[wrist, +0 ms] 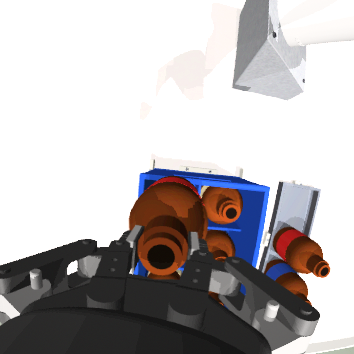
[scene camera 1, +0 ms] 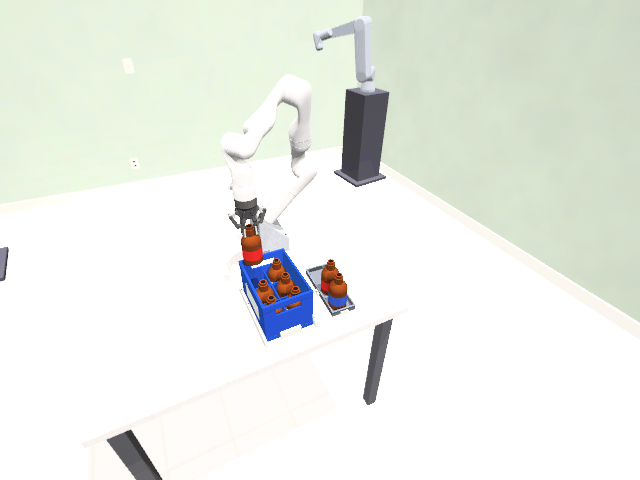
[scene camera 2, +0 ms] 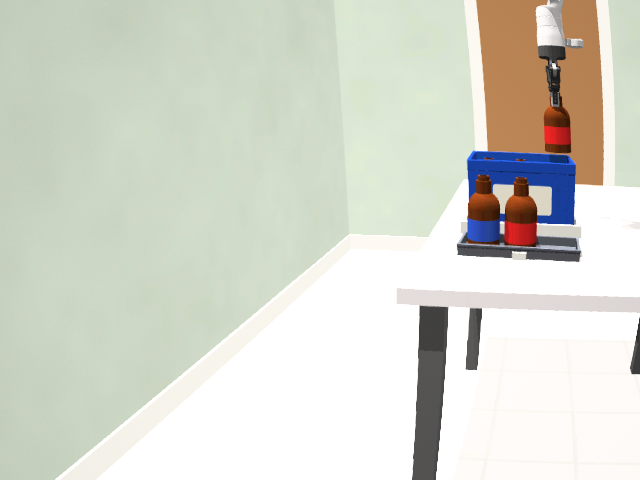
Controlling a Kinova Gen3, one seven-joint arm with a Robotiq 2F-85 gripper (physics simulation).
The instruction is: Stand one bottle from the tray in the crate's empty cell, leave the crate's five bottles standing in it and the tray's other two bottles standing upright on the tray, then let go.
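Frame: origin at the arm's base, x right, y ahead, z up, level; centimetres.
Seen in the pictures: gripper, fingertip midpoint: [wrist: 164, 239] [scene camera 1: 250, 235] [scene camera 2: 554, 106]; arm's base, origin of the base link: [wrist: 287, 19] [scene camera 1: 265, 217].
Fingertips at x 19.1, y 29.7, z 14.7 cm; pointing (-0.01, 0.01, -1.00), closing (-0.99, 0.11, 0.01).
Note:
Offsets run from my fingertips to a thing's top centre.
My gripper [scene camera 1: 250, 233] [scene camera 2: 555, 100] [wrist: 164, 239] is shut on the neck of a red-labelled brown bottle {dy -0.4, dx -0.1, dz +3.8 cm} [scene camera 1: 251, 245] [scene camera 2: 557, 122] [wrist: 167, 207]. The bottle hangs upright, its base slightly above rim height at the back left corner of the blue crate {dy +10.2, dx -3.3, dz -13.1 cm} [scene camera 1: 292, 317] [scene camera 2: 564, 193] [wrist: 252, 207] in scene camera 1. In the wrist view it covers the empty cell. Several brown bottles {dy +10.7, dx -7.7, dz -14.3 cm} [scene camera 1: 284, 285] {dy +1.6, dx -8.7, dz -14.3 cm} [wrist: 220, 200] stand in the crate. A red-labelled bottle {dy +13.2, dx -26.8, dz -14.6 cm} [scene camera 1: 329, 273] [scene camera 2: 521, 222] [wrist: 300, 250] and a blue-labelled bottle {dy +21.4, dx -24.8, dz -14.6 cm} [scene camera 1: 338, 290] [scene camera 2: 483, 222] [wrist: 287, 280] stand upright on the grey tray {dy +13.0, dx -26.6, dz -28.0 cm} [scene camera 1: 316, 275] [scene camera 2: 558, 253] [wrist: 297, 200].
The tray lies beside the crate's long side, on the white table [scene camera 1: 206, 361] [scene camera 2: 516, 297]. The arm's grey base [scene camera 1: 273, 237] [wrist: 270, 65] stands behind the crate. A second arm on a dark pedestal [scene camera 1: 364, 134] stands far back.

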